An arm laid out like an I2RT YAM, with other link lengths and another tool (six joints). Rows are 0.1 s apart.
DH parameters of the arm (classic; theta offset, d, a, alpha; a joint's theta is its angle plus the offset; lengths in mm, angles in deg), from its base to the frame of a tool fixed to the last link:
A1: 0 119.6 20.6 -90
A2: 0 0 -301 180
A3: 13.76 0 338 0
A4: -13.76 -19.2 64.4 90
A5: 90 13.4 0 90
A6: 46 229.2 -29.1 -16.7
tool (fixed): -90 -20.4 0 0
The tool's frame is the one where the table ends.
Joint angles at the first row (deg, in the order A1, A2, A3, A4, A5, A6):
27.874 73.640 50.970 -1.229 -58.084 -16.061
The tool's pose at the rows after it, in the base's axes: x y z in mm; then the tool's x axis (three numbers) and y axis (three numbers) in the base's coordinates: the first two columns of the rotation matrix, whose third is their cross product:
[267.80 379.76 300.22 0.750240 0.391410 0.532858 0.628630 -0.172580 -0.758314]
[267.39 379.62 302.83 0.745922 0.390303 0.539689 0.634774 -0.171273 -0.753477]
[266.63 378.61 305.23 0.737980 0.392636 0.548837 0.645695 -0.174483 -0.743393]
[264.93 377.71 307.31 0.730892 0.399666 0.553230 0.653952 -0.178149 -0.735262]
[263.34 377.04 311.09 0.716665 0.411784 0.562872 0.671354 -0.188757 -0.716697]
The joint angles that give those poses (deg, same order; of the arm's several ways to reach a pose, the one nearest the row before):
27.951 73.822 51.058 -0.711 -58.765 -15.565
27.972 73.594 51.235 -0.823 -58.688 -15.764
27.911 73.245 51.618 -1.887 -58.503 -16.883
27.895 72.956 52.203 -3.619 -58.424 -18.249
27.975 72.697 53.571 -6.816 -57.876 -20.922

